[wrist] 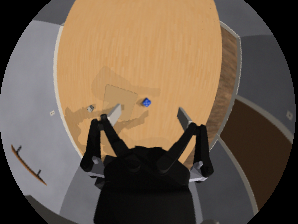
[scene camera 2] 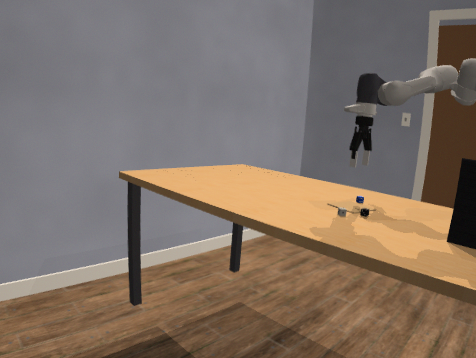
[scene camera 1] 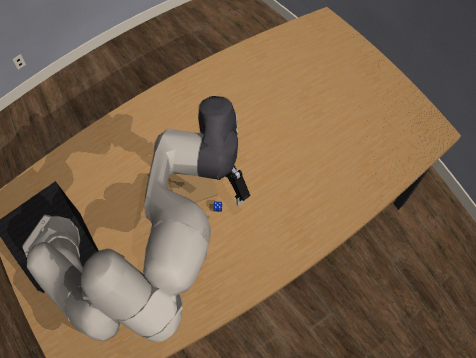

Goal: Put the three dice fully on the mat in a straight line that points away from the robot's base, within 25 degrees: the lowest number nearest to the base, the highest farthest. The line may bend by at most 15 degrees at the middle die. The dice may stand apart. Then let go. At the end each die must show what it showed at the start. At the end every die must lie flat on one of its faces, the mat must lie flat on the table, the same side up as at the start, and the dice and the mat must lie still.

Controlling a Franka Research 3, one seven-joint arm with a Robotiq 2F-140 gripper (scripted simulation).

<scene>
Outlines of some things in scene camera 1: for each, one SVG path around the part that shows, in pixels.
A thin tan mat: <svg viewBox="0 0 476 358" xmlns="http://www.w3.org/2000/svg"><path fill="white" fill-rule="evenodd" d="M169 175L172 191L189 198L193 202L219 195L211 178L183 174Z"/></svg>
</scene>
